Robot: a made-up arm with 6 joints. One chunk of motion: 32 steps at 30 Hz.
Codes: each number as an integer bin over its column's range. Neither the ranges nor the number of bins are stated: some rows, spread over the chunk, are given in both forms.
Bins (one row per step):
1: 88 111 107 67 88 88
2: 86 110 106 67 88 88
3: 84 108 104 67 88 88
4: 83 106 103 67 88 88
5: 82 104 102 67 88 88
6: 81 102 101 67 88 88
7: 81 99 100 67 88 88
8: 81 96 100 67 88 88
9: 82 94 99 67 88 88
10: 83 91 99 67 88 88
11: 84 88 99 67 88 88
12: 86 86 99 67 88 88
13: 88 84 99 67 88 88
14: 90 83 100 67 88 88
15: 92 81 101 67 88 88
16: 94 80 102 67 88 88
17: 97 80 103 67 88 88
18: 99 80 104 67 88 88
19: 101 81 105 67 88 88
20: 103 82 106 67 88 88
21: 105 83 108 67 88 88
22: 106 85 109 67 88 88
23: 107 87 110 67 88 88
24: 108 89 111 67 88 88
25: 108 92 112 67 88 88
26: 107 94 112 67 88 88
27: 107 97 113 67 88 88
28: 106 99 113 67 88 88
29: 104 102 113 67 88 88
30: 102 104 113 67 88 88
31: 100 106 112 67 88 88
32: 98 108 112 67 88 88
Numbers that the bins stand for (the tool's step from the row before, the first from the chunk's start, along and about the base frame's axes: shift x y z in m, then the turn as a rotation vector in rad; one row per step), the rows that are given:
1: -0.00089 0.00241 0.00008 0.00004 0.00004 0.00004
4: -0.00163 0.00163 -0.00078 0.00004 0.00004 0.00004
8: -0.00193 0.00006 -0.00143 0.00004 0.00004 0.00004
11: -0.00148 -0.00120 -0.00165 0.00004 0.00004 0.00004
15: -0.00029 -0.00229 -0.00122 0.00004 0.00004 0.00004
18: 0.00075 -0.00245 -0.00057 0.00004 0.00004 0.00004
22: 0.00180 -0.00167 0.00051 0.00004 0.00004 0.00004
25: 0.00209 -0.00057 0.00116 0.00004 0.00004 0.00004
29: 0.00150 0.00100 0.00137 0.00004 0.00004 0.00004
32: 0.00060 0.00194 0.00116 0.00004 0.00004 0.00004
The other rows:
2: -0.00118 0.00225 -0.00014 0.00004 0.00004 0.00004
3: -0.00148 0.00194 -0.00057 0.00004 0.00004 0.00004
5: -0.00178 0.00131 -0.00100 0.00004 0.00004 0.00004
6: -0.00193 0.00100 -0.00122 0.00004 0.00004 0.00004
7: -0.00193 0.00053 -0.00143 0.00004 0.00004 0.00004
9: -0.00178 -0.00025 -0.00165 0.00004 0.00004 0.00004
10: -0.00163 -0.00073 -0.00165 0.00004 0.00004 0.00004
12: -0.00118 -0.00151 -0.00165 0.00004 0.00004 0.00004
13: -0.00089 -0.00182 -0.00165 0.00004 0.00004 0.00004
14: -0.00059 -0.00198 -0.00143 0.00004 0.00004 0.00004
16: 0.00001 -0.00245 -0.00100 0.00004 0.00004 0.00004
17: 0.00045 -0.00245 -0.00078 0.00004 0.00004 0.00004
19: 0.00105 -0.00229 -0.00035 0.00004 0.00004 0.00004
20: 0.00135 -0.00214 -0.00014 0.00004 0.00004 0.00004
21: 0.00165 -0.00198 0.00029 0.00004 0.00004 0.00004
23: 0.00195 -0.00135 0.00073 0.00004 0.00004 0.00004
24: 0.00209 -0.00104 0.00094 0.00004 0.00004 0.00004
26: 0.00195 -0.00025 0.00116 0.00004 0.00004 0.00004
27: 0.00195 0.00022 0.00137 0.00004 0.00004 0.00004
28: 0.00180 0.00053 0.00137 0.00004 0.00004 0.00004
30: 0.00120 0.00131 0.00137 0.00004 0.00004 0.00004
31: 0.00090 0.00163 0.00116 0.00004 0.00004 0.00004

